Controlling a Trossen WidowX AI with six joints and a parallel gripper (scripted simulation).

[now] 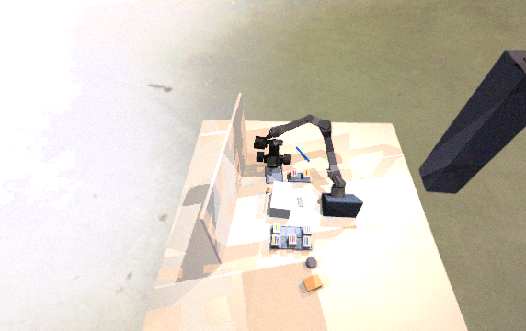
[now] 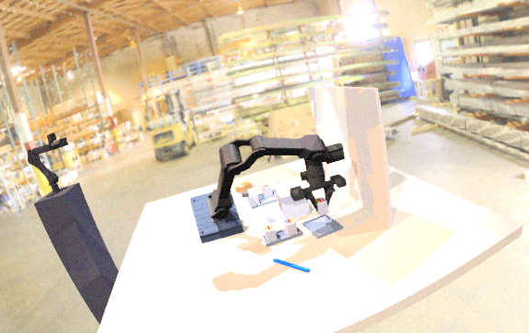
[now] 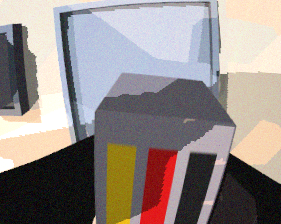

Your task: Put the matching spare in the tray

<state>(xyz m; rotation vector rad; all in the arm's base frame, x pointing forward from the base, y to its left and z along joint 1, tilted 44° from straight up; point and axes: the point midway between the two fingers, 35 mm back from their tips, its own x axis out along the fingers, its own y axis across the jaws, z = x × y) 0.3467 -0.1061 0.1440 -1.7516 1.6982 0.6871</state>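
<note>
The flat grey-blue tray is 10 mm behind my gripper tip and 60 mm below it. Also, from my gripper tip: mounted unit: 60 mm behind, 210 mm to the left, 20 mm below; small rack: 150 mm behind, 10 mm to the left, 60 mm below; grey spare block: 20 mm above.
</note>
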